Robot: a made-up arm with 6 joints. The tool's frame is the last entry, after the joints.
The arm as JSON. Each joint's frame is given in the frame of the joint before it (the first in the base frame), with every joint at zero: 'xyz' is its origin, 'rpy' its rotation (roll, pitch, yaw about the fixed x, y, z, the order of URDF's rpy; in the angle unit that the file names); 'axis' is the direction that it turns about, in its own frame. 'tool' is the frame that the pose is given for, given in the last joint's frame.
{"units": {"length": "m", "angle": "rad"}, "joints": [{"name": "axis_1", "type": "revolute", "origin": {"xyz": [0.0, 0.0, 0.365], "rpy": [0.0, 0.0, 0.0]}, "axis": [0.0, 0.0, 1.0]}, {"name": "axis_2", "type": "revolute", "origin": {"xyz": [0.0, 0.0, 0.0], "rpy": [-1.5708, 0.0, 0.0]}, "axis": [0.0, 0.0, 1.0]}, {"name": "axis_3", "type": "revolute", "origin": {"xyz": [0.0, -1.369, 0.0], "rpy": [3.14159, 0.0, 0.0]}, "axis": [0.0, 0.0, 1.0]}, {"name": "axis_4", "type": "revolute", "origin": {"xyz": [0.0, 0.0, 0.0], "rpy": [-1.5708, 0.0, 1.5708]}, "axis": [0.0, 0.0, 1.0]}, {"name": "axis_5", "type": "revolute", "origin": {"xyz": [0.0, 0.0, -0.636], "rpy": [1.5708, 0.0, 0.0]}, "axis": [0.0, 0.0, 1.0]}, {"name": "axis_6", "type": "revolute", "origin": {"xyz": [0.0, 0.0, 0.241], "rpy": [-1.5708, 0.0, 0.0]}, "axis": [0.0, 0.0, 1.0]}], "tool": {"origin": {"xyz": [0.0, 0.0, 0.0], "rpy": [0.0, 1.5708, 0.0]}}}
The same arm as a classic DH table. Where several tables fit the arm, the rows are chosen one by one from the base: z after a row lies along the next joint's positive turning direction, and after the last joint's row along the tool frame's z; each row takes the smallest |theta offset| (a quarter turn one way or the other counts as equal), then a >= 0, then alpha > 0; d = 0 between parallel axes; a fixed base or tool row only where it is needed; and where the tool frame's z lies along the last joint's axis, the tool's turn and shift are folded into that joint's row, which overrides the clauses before.
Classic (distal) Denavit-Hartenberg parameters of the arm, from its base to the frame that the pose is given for. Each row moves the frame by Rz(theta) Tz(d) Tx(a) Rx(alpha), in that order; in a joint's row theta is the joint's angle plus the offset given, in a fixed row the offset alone. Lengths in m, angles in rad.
axis_1: theta0 0; d 0.365; a 0; alpha -1.5708
axis_2: theta0 -1.5708; d 0; a 1.369; alpha 3.1416
axis_3: theta0 0; d 0; a 0; alpha -1.5708
axis_4: theta0 0; d -0.636; a 0; alpha 1.5708
axis_5: theta0 0; d 0.241; a 0; alpha -1.5708
axis_6: theta0 1.5708; d 0; a 0; alpha 1.5708
tool (fixed): theta0 -1.5708; d 0; a 0; alpha 0

